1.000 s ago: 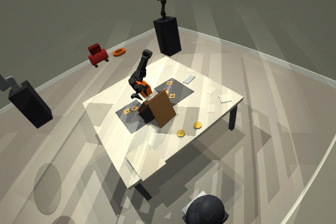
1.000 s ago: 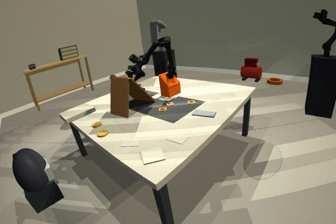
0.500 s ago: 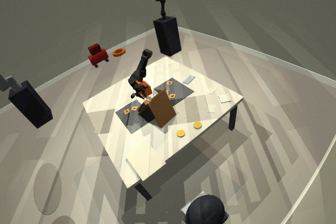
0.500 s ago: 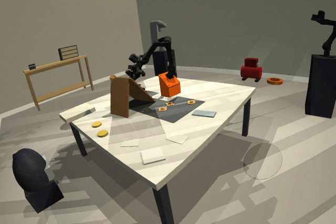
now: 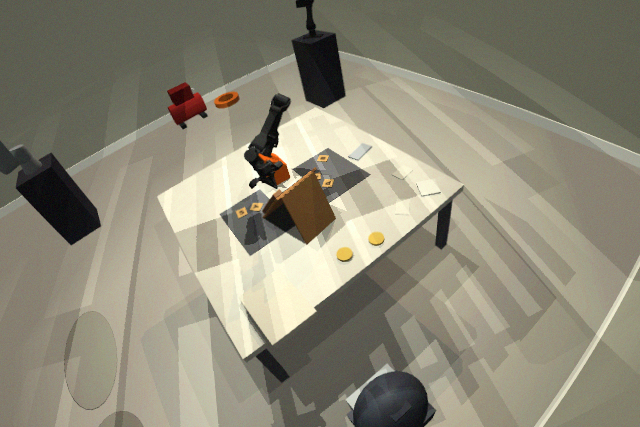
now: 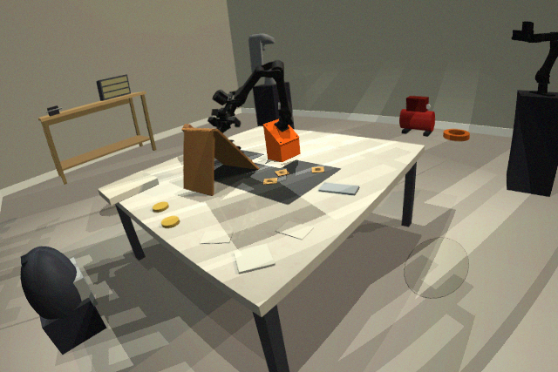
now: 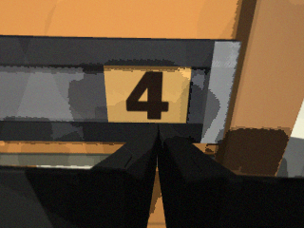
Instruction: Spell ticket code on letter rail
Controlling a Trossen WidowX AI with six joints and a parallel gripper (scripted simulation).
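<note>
The letter tile lies 30 mm ahead of my gripper tip, 20 mm below it and 10 mm to the left of it. From my gripper tip the other things lie so: pale stone block 400 mm ahead, 330 mm to the right, 170 mm below; then dark mat 190 mm below, 140 mm behind, 120 mm to the left; then white ticket 100 mm below, 50 mm to the left, 30 mm behind.
</note>
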